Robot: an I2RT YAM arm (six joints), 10 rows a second.
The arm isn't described. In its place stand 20 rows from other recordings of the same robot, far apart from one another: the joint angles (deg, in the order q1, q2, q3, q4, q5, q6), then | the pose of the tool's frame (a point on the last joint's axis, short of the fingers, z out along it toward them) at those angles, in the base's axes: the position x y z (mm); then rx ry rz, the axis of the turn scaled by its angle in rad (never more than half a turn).
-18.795 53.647 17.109 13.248 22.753 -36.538 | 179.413 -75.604 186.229 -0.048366 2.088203 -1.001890
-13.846 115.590 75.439 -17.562 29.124 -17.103 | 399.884 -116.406 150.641 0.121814 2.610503 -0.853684
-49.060 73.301 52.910 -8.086 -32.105 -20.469 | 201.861 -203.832 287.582 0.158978 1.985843 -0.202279
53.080 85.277 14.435 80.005 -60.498 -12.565 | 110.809 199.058 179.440 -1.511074 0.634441 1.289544
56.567 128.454 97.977 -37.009 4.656 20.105 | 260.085 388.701 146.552 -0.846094 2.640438 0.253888
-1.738 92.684 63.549 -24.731 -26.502 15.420 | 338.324 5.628 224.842 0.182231 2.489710 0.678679
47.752 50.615 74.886 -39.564 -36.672 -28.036 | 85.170 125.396 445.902 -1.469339 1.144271 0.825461
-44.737 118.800 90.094 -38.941 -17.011 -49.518 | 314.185 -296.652 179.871 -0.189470 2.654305 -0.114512
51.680 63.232 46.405 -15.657 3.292 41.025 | 153.752 191.248 276.888 -0.175098 2.263211 0.856304
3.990 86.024 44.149 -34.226 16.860 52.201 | 250.245 7.105 153.098 1.182791 2.520361 -0.204140
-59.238 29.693 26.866 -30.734 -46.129 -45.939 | 83.710 -90.461 237.570 -0.214372 1.966411 -0.323103
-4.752 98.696 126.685 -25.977 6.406 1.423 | 355.851 -33.567 546.267 0.171495 1.527767 -0.132027
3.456 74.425 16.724 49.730 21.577 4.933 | 237.173 1.208 177.924 0.300358 1.677964 -0.212613
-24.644 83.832 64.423 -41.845 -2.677 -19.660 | 269.133 -121.639 255.089 0.099471 2.650885 -0.198909
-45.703 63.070 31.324 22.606 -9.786 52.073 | 177.559 -173.307 253.662 1.219633 1.231761 0.229606
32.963 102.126 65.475 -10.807 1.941 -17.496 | 321.097 206.792 192.763 -1.008736 2.177946 0.085447
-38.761 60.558 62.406 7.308 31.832 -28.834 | 172.336 -162.448 427.864 0.630858 1.452671 -1.336704
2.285 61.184 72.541 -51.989 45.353 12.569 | 197.137 -17.481 387.402 0.588272 2.049845 -0.743297
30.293 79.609 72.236 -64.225 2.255 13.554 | 223.174 128.754 297.266 -0.402525 2.797881 0.119346
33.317 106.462 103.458 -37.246 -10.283 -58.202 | 352.354 239.208 343.312 -1.683355 1.507822 -0.027173
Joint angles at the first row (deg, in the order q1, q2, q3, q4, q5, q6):
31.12, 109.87, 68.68, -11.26, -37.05, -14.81
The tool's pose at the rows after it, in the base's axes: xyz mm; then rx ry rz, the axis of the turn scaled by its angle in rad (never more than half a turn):
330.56 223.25 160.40 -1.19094 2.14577 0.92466
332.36 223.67 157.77 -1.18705 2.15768 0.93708
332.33 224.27 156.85 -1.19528 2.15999 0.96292
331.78 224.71 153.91 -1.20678 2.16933 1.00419
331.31 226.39 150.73 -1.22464 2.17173 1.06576
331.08 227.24 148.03 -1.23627 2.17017 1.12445
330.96 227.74 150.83 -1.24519 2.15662 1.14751
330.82 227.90 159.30 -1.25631 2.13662 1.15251
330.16 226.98 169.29 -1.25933 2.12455 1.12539
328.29 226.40 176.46 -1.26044 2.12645 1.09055
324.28 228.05 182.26 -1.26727 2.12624 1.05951
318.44 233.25 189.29 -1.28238 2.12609 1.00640
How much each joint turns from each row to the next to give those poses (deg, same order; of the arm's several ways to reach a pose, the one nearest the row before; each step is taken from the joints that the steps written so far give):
-0.16, 0.88, 0.29, 0.35, 0.15, 0.56
-0.11, 0.73, 0.50, -0.36, -0.44, 0.26
0.00, 0.35, 0.36, -0.68, -1.13, -0.13
-0.03, 0.62, 0.36, -1.11, -1.75, -0.19
0.07, 0.91, 0.65, -1.28, -2.61, -0.32
-0.04, 0.75, 0.47, -0.92, -2.51, -0.22
0.00, -0.17, 0.38, -0.57, -1.12, -0.31
0.00, -0.89, 0.71, -1.21, -0.49, -0.56
-0.01, -1.40, 0.41, -0.99, 0.94, -0.35
0.16, -1.20, 0.14, -0.95, 1.50, -0.19
0.61, -1.18, -0.17, -0.54, 1.52, 0.00
1.27, -1.25, 0.08, -0.66, 2.71, 0.00

